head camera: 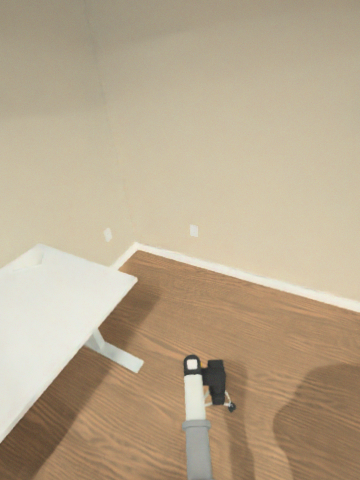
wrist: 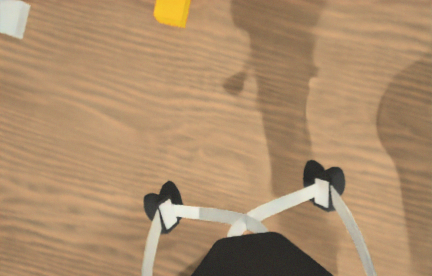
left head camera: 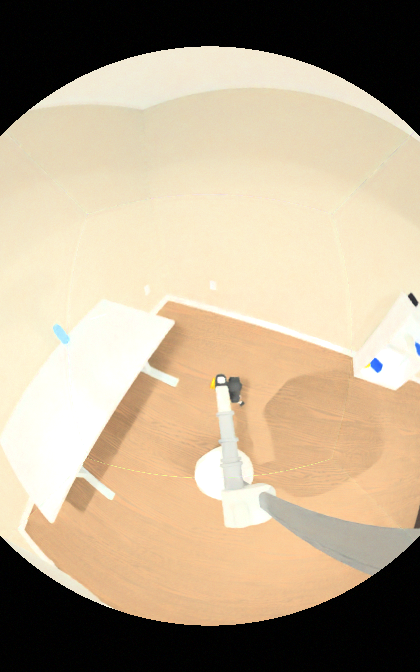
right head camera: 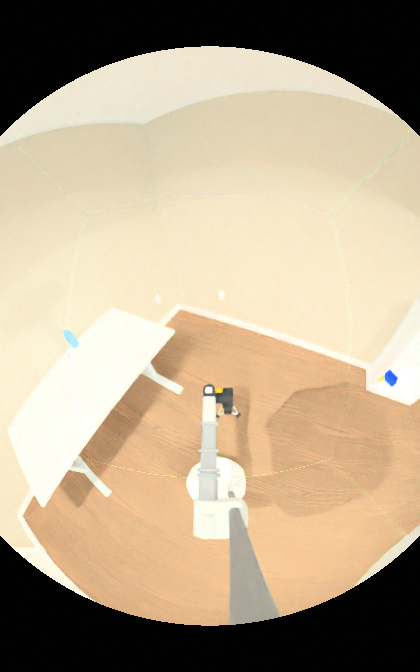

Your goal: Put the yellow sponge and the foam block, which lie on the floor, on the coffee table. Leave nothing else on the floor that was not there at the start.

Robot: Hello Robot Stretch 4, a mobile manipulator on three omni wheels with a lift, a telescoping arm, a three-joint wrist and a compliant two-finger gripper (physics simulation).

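Places are measured from the robot's base along level axes (x ahead, y left, z up), in millimetres.
Pixels of known places: gripper, between the fingertips: [head camera: 215, 409] [wrist: 241, 187].
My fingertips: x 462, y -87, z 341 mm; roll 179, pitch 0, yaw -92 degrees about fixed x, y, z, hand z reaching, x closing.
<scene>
Behind a point stands the place of what it marks.
An amber-yellow block [left head camera: 213, 384] [right head camera: 219, 390] [wrist: 171, 12] @(y -7, x 765, z 17 mm) lies on the wood floor, partly hidden by the wrist in the head views and cut by the top edge of the wrist view. Its size and colour suggest the foam block, but I cannot tell for certain. My gripper [head camera: 219, 405] @(y -87, x 462, z 341 mm) [right head camera: 228, 415] [wrist: 241, 187] @(y -87, x 462, z 341 mm) is open with bare floor showing between its fingertips. It hangs above the floor, and the block lies beyond its fingers, up and left in the wrist view. The coffee table and a second yellow object on the floor do not show.
A white desk [head camera: 55, 310] @(y 594, x 765, z 692 mm) [left head camera: 110, 350] [right head camera: 110, 360] stands at the left, its foot [head camera: 117, 356] [wrist: 12, 19] reaching toward the block. A light blue bottle [left head camera: 61, 334] [right head camera: 71, 338] stands on it. A white shelf unit [left head camera: 380, 332] [right head camera: 400, 345] with blue and yellow things is at the right.
</scene>
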